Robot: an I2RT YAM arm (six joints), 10 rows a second.
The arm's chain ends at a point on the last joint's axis. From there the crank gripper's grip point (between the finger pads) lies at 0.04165 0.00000 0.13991 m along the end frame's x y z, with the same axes.
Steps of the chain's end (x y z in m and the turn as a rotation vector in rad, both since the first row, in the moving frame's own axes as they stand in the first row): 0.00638 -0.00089 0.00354 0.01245 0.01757 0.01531; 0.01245 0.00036 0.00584 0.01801 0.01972 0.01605; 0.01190 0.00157 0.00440 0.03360 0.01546 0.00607; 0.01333 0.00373 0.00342 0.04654 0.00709 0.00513; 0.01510 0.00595 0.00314 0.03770 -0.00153 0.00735; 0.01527 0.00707 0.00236 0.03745 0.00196 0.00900
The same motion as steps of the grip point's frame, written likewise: 0.00884 -0.00197 0.00278 0.01245 0.01757 0.01531; 0.01522 -0.00146 0.00497 0.01801 0.01972 0.01605; 0.01407 -0.00286 0.00366 0.03360 0.01546 0.00607; 0.01434 -0.00256 0.00297 0.04654 0.00709 0.00513; 0.01490 0.00098 0.00311 0.03770 -0.00153 0.00735; 0.01557 0.00221 0.00219 0.03745 0.00196 0.00900
